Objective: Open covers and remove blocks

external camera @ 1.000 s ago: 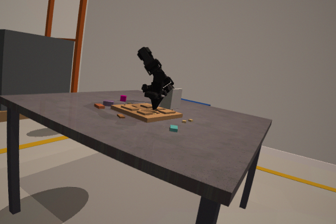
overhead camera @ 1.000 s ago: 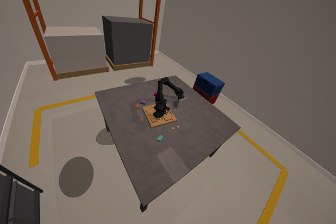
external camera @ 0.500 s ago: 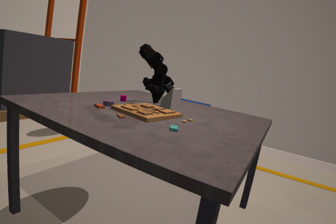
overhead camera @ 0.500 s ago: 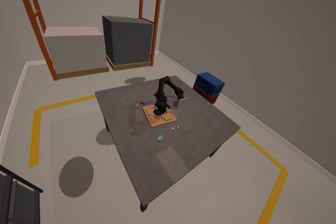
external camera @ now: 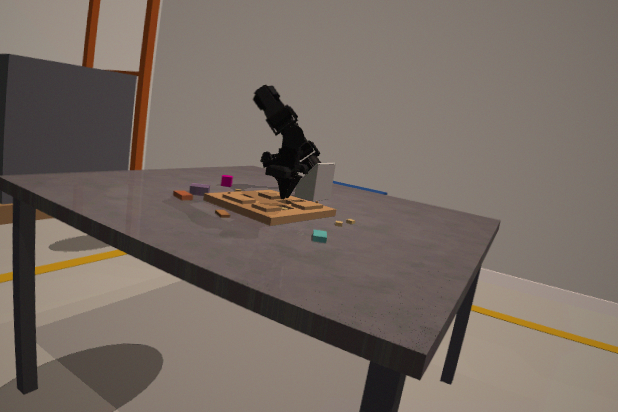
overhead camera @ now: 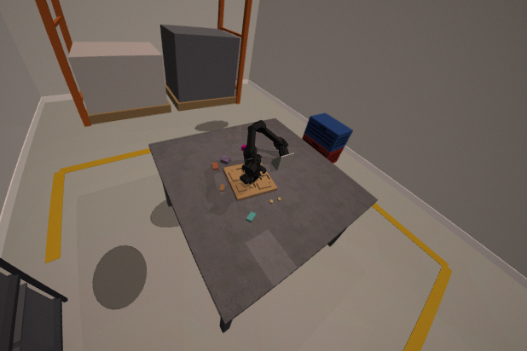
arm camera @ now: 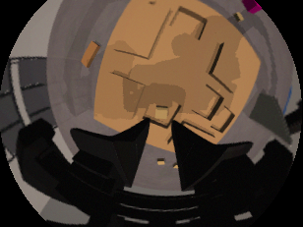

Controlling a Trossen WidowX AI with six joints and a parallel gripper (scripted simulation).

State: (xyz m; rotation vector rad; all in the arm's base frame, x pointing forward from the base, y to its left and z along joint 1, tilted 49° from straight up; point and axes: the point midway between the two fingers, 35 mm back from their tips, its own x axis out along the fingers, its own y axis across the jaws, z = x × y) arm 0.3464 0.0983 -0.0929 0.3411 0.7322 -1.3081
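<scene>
The tan puzzle board lies 10 mm behind my gripper tip, 50 mm to the right of it and 30 mm below it. Also, from my gripper tip: teal block 100 mm ahead, 210 mm to the left, 40 mm below; purple block 70 mm ahead, 310 mm to the right, 40 mm below; orange block 160 mm ahead, 270 mm to the right, 40 mm below.
</scene>
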